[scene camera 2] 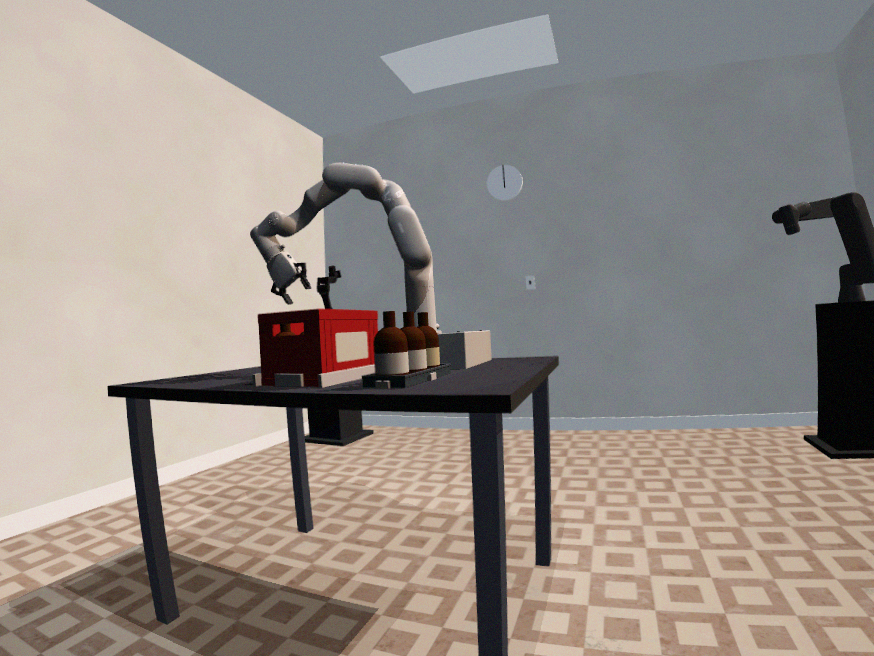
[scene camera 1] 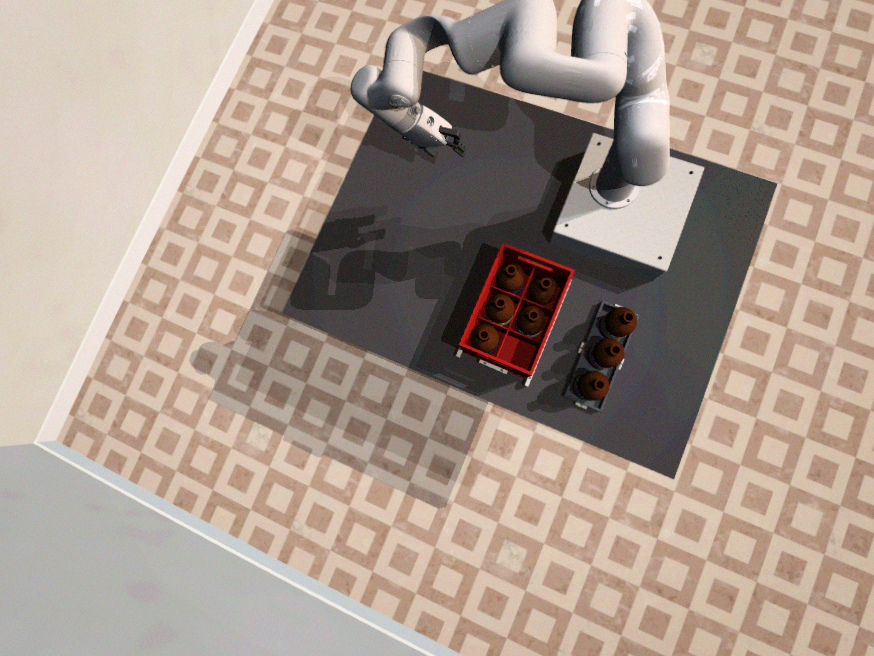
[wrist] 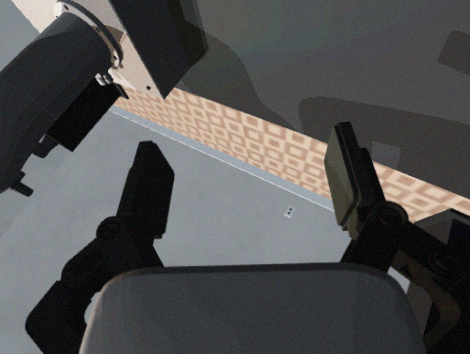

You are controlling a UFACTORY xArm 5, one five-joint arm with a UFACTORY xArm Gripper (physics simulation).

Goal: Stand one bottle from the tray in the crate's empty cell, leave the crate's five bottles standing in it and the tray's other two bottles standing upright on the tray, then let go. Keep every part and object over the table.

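Places are measured from the arm's base along level axes (x back, y left, z down), in millimetres.
Pixels of known places: gripper, fingertip midpoint: (scene camera 2: 299, 296) (scene camera 1: 450, 151) (wrist: 243, 149); arm's base, origin of the base link: (scene camera 1: 613, 186) (wrist: 91, 34).
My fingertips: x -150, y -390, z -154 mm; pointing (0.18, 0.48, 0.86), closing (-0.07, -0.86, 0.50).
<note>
For each thing: its top centre in the pictures, then the offset to it from my fingertips. "pt": a spot on its surface instead. Level surfaces: height alone.
- red crate, middle of its top: (scene camera 1: 516, 307) (scene camera 2: 320, 312) dy +299, dx -264, dz +77 mm
- empty cell, surface spot: (scene camera 1: 520, 350) pt dy +353, dx -334, dz +244 mm
- dark tray, surface spot: (scene camera 2: 407, 379) pt dy +605, dx -380, dz +236 mm
- far bottle, middle of its top: (scene camera 2: 422, 312) (scene camera 1: 629, 316) dy +548, dx -171, dz +92 mm
- middle bottle, middle of its top: (scene camera 2: 408, 311) (scene camera 1: 616, 349) dy +551, dx -256, dz +92 mm
- dark table top, its level: dz +252 mm
The red crate (scene camera 1: 559, 273) (scene camera 2: 290, 356) stands on the table. Its bottles stand in five cells: (scene camera 1: 510, 278) at the far left, others beside and nearer. The empty cell (scene camera 1: 520, 350) is at the near right corner in scene camera 1. Three brown bottles stand upright in a row on the dark tray (scene camera 1: 575, 397) (scene camera 2: 407, 379): a far bottle (scene camera 1: 619, 323), a middle bottle (scene camera 1: 607, 353) and a near bottle (scene camera 1: 591, 386) (scene camera 2: 390, 343). My gripper (scene camera 1: 446, 150) (scene camera 2: 297, 293) (wrist: 243, 149) is open and empty, raised over the table's far left, away from crate and tray.
The white base block (scene camera 1: 628, 225) (scene camera 2: 476, 347) carries the arm beyond the crate and tray. The dark table top (scene camera 1: 416, 197) (scene camera 2: 525, 377) ends close to the crate's near end. Other dark robot stands (scene camera 2: 843, 374) are on the floor beyond the table.
</note>
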